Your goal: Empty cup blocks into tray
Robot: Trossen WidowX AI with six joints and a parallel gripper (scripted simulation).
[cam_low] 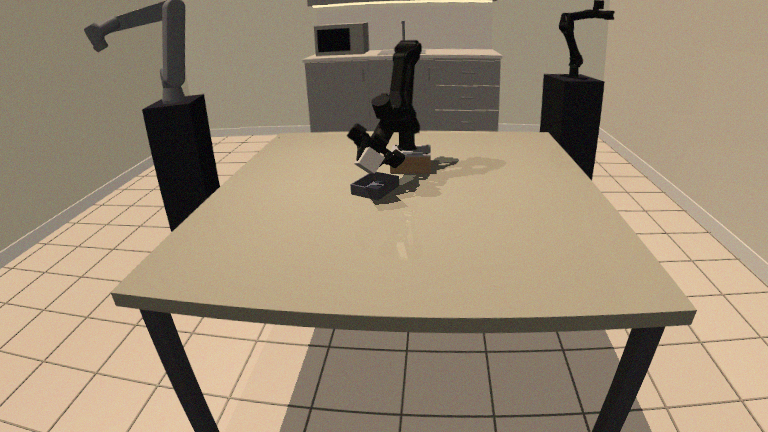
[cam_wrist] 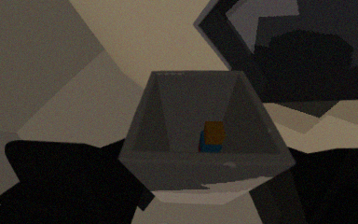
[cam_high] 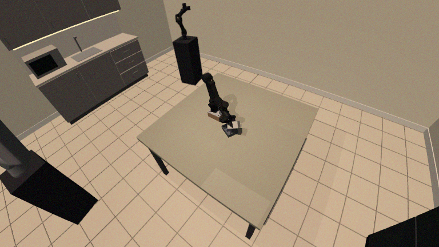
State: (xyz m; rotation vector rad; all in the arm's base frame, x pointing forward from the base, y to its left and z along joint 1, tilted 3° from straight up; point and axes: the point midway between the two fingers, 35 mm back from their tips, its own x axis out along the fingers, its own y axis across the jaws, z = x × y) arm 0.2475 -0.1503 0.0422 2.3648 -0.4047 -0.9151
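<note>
The grey square cup lies 2 cm above my gripper tip, 1 cm to the left of it and 1 cm ahead of it.
</note>
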